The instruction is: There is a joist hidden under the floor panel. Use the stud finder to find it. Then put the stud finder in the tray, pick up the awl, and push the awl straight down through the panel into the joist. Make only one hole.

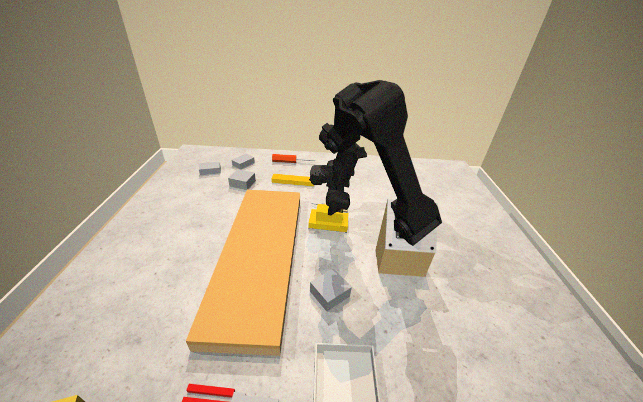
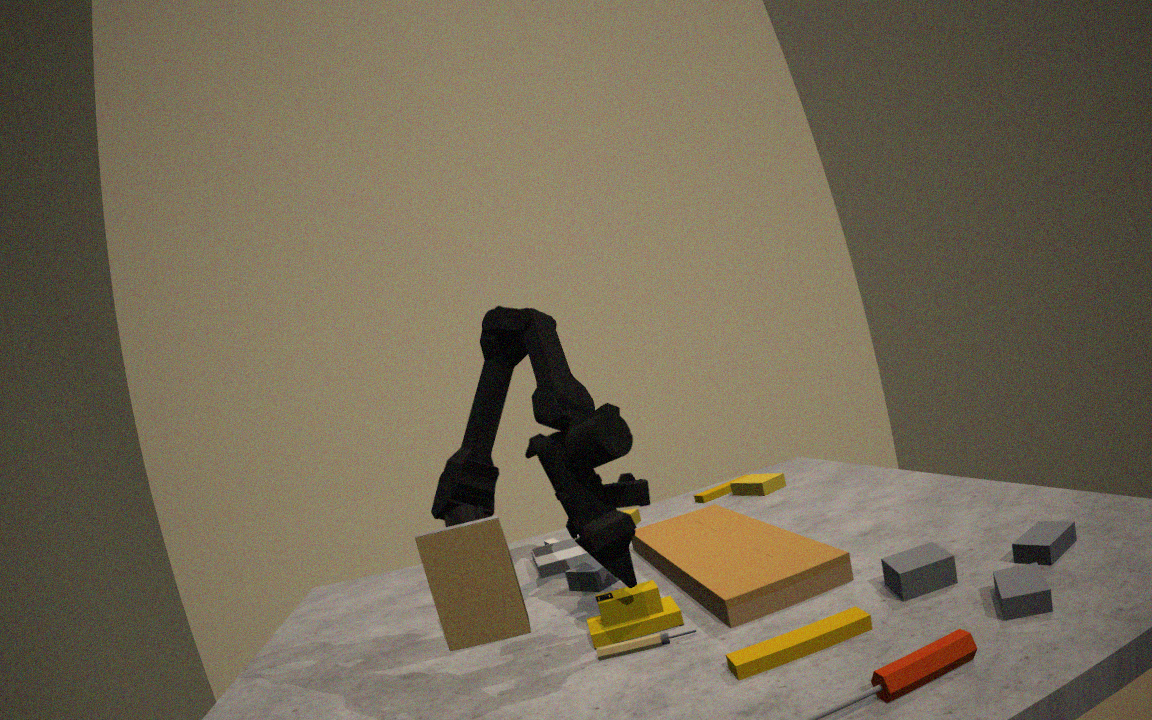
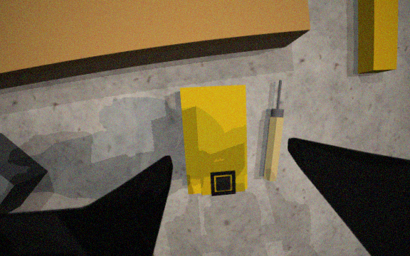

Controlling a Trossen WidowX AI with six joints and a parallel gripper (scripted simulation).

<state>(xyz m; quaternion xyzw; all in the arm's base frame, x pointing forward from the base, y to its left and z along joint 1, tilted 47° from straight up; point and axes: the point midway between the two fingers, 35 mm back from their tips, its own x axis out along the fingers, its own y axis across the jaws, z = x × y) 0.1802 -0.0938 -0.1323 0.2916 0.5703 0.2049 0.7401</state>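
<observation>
Now: gripper tip 2 cm past the stud finder and 3 cm above it. Also, from my gripper tip: square light (3 cm behind, 1 cm to the left, 1 cm below); white tray (2 cm behind, 49 cm to the left, 6 cm below); wooden-handled awl (8 cm to the right, 7 cm below).
</observation>
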